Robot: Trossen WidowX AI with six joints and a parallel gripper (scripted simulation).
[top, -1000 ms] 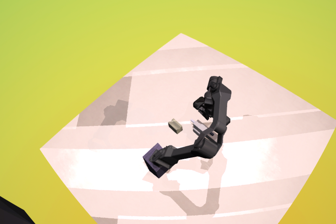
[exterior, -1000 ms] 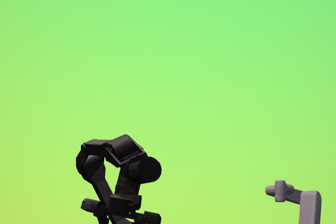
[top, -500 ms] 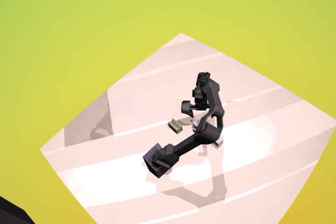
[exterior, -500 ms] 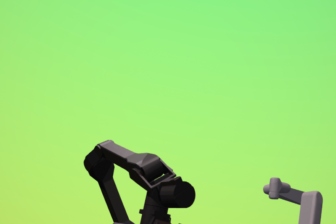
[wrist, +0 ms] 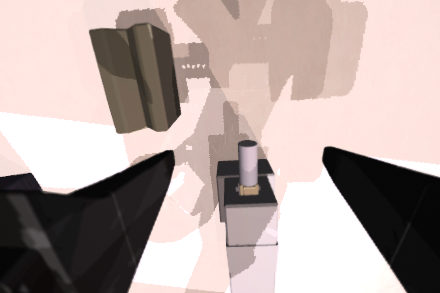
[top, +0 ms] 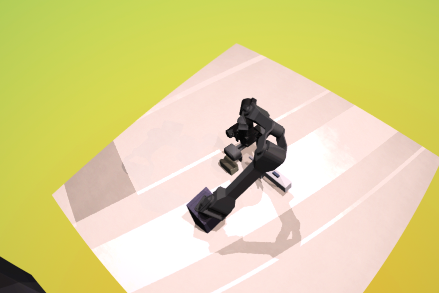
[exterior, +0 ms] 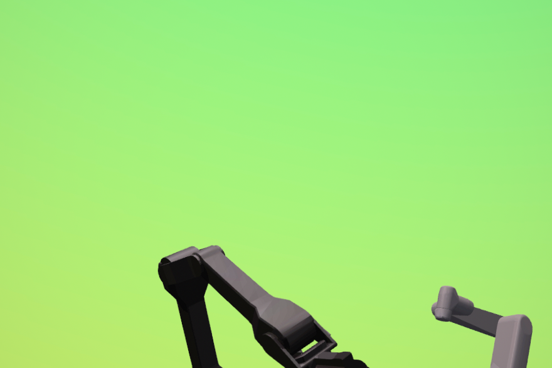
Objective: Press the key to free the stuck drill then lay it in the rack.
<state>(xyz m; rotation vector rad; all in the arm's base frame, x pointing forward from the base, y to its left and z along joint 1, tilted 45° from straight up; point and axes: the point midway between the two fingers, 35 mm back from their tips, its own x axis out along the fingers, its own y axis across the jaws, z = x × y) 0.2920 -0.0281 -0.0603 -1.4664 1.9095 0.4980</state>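
Right now my gripper tip is 60 mm to the left of the drill, 10 mm past it and 10 mm above it. Round my gripper tip: grey block 120 mm to the right, 30 mm behind, 20 mm below; then dark blue key 150 mm to the right, 40 mm behind, 10 mm below.
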